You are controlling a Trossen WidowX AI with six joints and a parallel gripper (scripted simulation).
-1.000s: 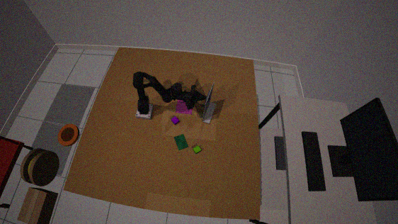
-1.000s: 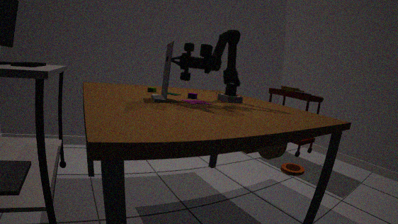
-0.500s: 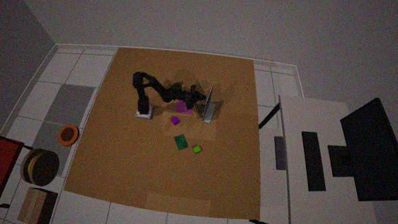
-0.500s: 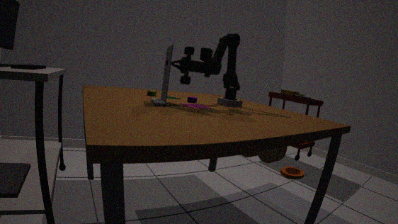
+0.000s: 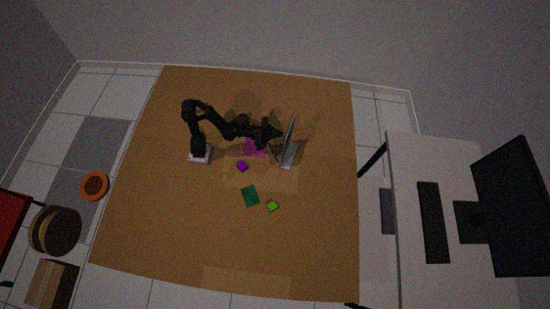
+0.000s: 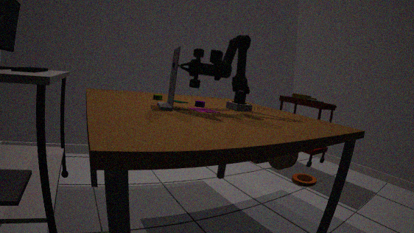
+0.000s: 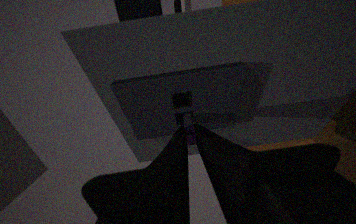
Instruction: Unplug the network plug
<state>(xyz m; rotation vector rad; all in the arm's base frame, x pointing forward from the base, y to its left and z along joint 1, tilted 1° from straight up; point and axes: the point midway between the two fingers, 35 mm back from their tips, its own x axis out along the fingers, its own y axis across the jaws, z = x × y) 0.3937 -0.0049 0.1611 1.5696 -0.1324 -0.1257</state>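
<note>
My gripper tip is now 19 cm above the magenta marked square, 13 cm past it and 4 cm to the right of it. Round my gripper tip: grey upright panel 7 cm below, 3 cm ahead, 2 cm to the right; then grey network plug 1 cm ahead; then green flat card 23 cm to the right, 19 cm below, 17 cm behind.
</note>
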